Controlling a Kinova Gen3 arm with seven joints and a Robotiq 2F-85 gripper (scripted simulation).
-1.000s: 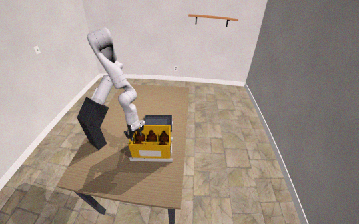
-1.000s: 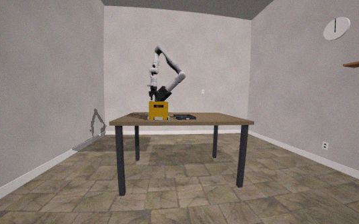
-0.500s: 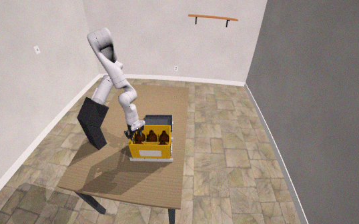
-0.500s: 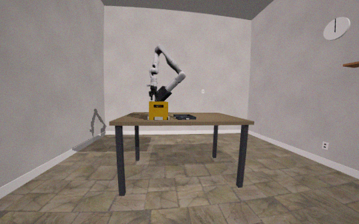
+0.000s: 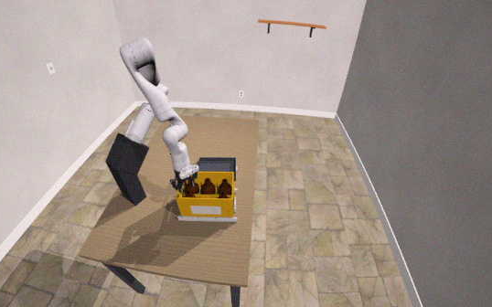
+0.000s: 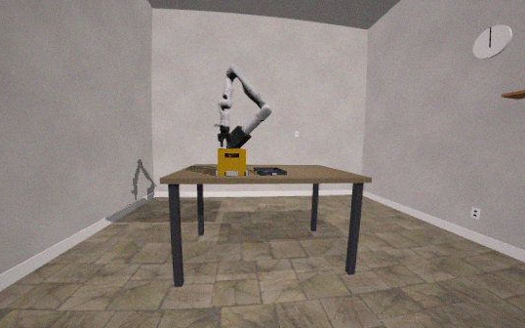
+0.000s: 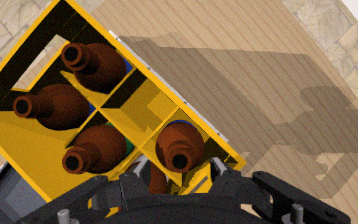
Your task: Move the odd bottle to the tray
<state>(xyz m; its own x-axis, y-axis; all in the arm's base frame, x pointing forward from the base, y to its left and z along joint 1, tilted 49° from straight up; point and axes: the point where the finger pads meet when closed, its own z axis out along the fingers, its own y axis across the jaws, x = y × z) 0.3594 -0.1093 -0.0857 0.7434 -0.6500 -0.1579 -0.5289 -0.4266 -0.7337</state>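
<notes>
The yellow crate is 120 mm below my hand, 80 mm ahead of it and 60 mm to the left of it. The rest, counted from my hand: dark grey tray: 340 mm to the left, 190 mm below, 50 mm ahead.
</notes>
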